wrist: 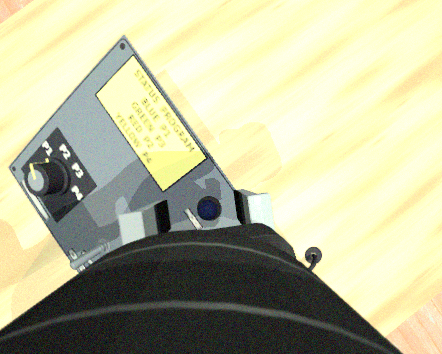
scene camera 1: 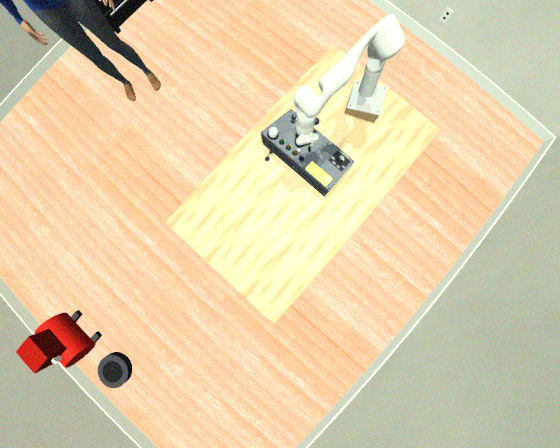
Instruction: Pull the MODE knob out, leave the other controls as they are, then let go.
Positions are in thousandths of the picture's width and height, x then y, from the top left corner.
Scene:
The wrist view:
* my gripper: 458, 592
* grey control panel: 286, 408

